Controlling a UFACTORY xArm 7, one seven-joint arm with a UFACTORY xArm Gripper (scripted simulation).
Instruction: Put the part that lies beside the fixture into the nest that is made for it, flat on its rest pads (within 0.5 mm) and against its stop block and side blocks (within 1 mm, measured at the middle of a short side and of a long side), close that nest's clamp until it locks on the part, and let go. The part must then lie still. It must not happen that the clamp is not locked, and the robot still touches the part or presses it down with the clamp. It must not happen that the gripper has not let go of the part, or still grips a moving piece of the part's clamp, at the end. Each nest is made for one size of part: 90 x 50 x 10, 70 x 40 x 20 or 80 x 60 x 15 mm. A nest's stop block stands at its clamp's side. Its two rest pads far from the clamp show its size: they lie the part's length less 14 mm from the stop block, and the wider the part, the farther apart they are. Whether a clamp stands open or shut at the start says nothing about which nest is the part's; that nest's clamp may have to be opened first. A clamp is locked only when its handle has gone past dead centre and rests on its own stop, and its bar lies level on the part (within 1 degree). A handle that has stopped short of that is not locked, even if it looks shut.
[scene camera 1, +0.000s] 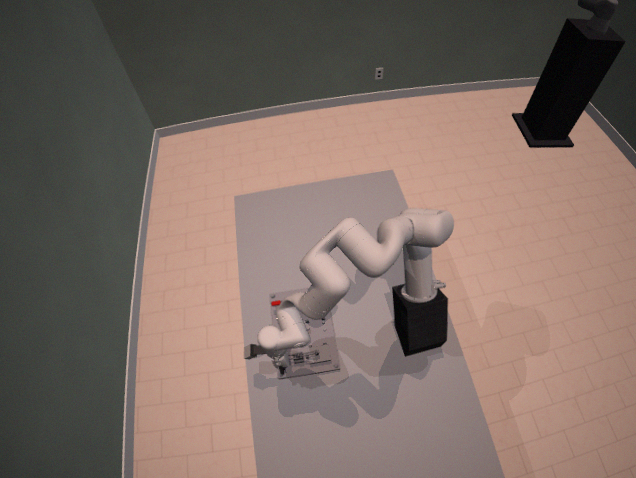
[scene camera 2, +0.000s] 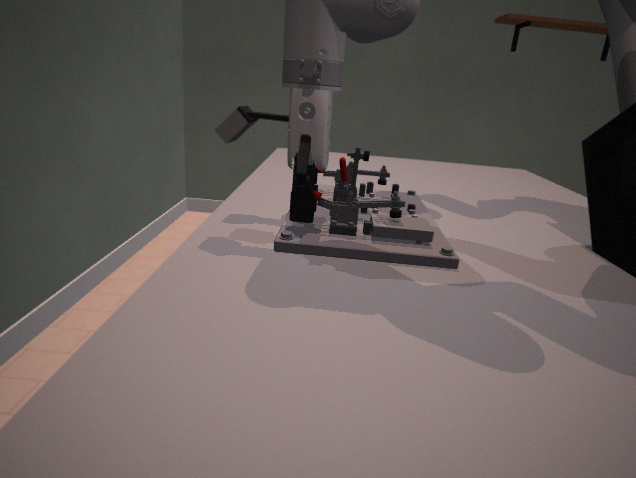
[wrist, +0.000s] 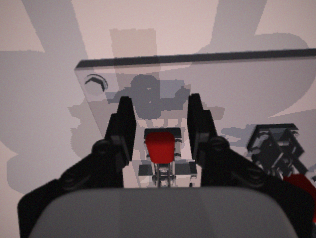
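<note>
Scene camera 2 shows my gripper (scene camera 2: 303, 216). The wrist view shows the gripper again (wrist: 160, 109), together with a grey part (wrist: 182, 171) and a grey fixture plate (wrist: 242, 90).
</note>
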